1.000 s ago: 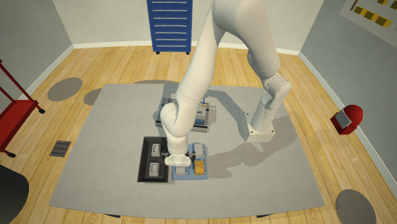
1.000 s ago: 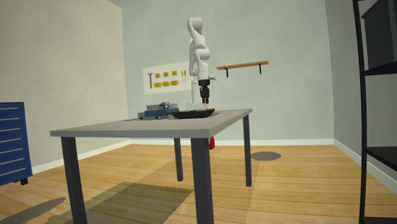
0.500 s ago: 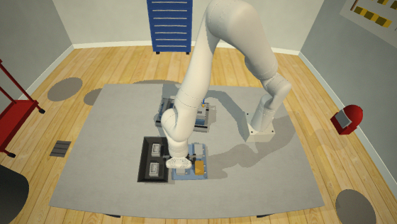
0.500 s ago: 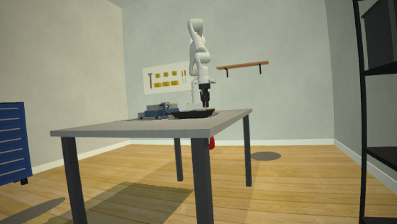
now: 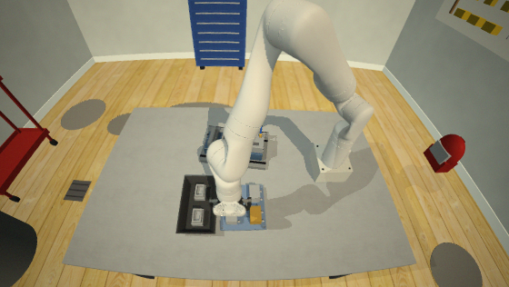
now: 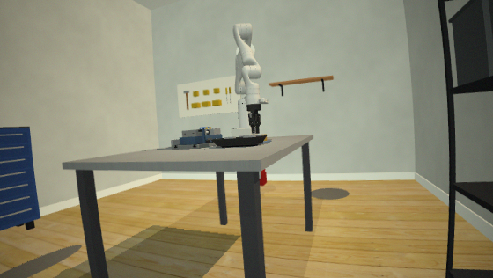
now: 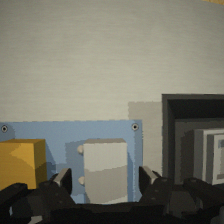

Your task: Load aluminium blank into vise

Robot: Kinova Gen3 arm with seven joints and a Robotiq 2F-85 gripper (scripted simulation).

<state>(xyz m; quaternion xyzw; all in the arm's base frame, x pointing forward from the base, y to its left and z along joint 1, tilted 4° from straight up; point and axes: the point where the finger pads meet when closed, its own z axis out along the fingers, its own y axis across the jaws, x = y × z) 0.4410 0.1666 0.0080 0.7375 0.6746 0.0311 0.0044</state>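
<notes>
The brass blank is 9 cm behind my hand, 1 cm to the left of it and 4 cm below it. Also, from my hand: hose block 13 cm behind, 30 cm to the right, 1 cm above; then vise 4 cm behind, 33 cm to the right, 3 cm below.
</notes>
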